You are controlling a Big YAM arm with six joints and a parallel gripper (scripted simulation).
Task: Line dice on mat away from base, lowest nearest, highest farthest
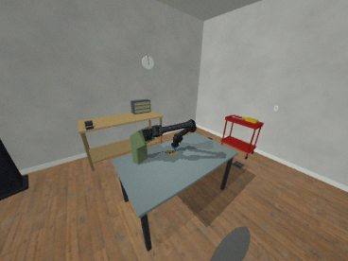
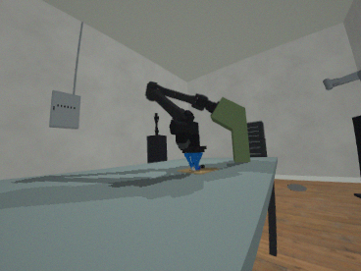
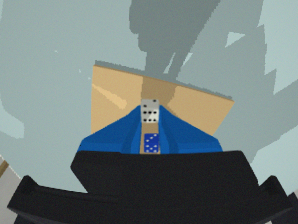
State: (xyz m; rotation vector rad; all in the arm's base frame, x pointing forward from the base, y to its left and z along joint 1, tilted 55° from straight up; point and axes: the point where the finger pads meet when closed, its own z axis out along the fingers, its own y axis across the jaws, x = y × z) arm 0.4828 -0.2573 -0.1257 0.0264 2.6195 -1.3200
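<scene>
The white die is right at my hand. The rest, counted from my hand: blue die: 40 mm behind, 10 mm below; black die: 90 mm behind, 10 mm to the left, 10 mm below; tan mat: 40 mm behind, 20 mm below.
</scene>
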